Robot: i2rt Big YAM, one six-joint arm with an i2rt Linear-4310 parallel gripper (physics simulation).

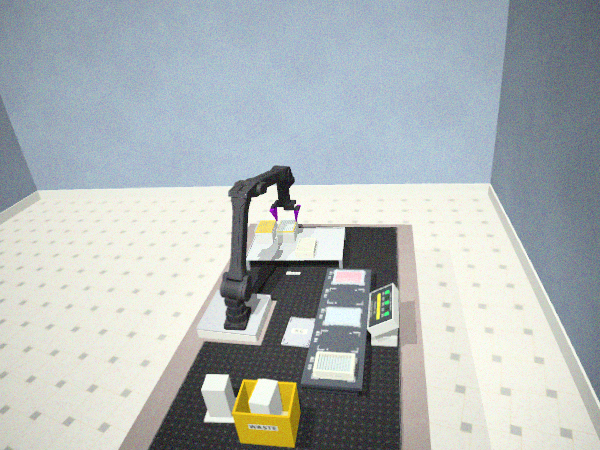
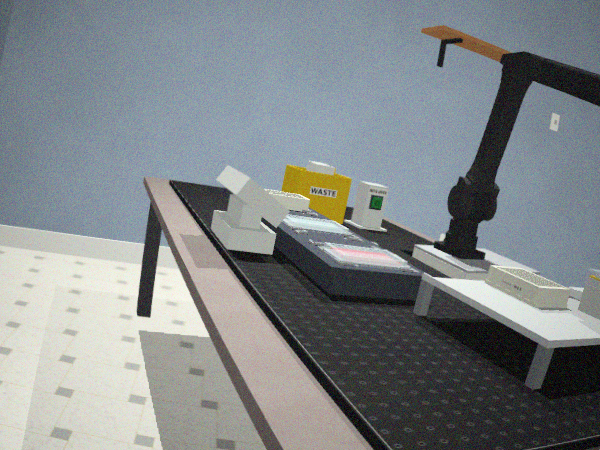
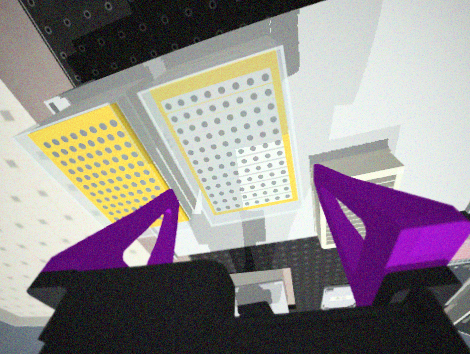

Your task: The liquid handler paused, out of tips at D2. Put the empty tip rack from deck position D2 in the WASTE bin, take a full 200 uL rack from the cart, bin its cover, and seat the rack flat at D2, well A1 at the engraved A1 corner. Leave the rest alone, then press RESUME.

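Frame: origin at the arm's base, x ahead, y left, z up, level; millimetres.
Where they show: gripper, between the fingertips: [image 1: 286, 221] [image 3: 241, 184]; arm's base, origin of its link: [image 1: 238, 319] [image 2: 458, 253] [image 3: 256, 310].
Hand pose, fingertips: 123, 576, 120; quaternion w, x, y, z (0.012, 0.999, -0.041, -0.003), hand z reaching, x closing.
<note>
Each offset is from my fingertips to the top centre of the thing, as dx, dy, dz. "pt": to the spot under its first point.
My gripper [image 1: 286, 219] [image 3: 241, 184] is open and empty, pointing down over the cart @(+51, -64, -84) [image 1: 330, 245] [image 2: 480, 297] [image 3: 340, 60]. Its fingers stand on either side of a yellow-edged rack with white wells @(-2, +5, -19) [image 1: 287, 226] [image 3: 225, 145], under a clear cover. A covered all-yellow rack @(-110, +8, -19) [image 1: 265, 227] [image 3: 95, 170] stands beside it, near the left finger. A white block-like rack @(+80, -1018, +9) [image 1: 265, 396] [image 2: 320, 167] stands tilted in the yellow WASTE bin @(+83, -1021, -15) [image 1: 250, 435] [image 2: 340, 205]. The dark deck [image 1: 345, 295] [image 2: 345, 285] has two bare positions; which is D2 is unreadable. The green button @(pt -76, -932, -68) [image 2: 376, 202] is on a white post.
A beige rack @(+103, -132, -58) [image 1: 306, 247] [image 2: 527, 286] [image 3: 365, 161] sits on the cart near the right finger. The deck holds a pink plate @(+303, -336, -88) [image 1: 349, 277], a blue plate @(+284, -584, -88) [image 1: 343, 316] and a beige rack @(+266, -831, -71) [image 1: 334, 366]. A screen unit @(pt +435, -607, -26) [image 1: 384, 305] stands beside the deck.
</note>
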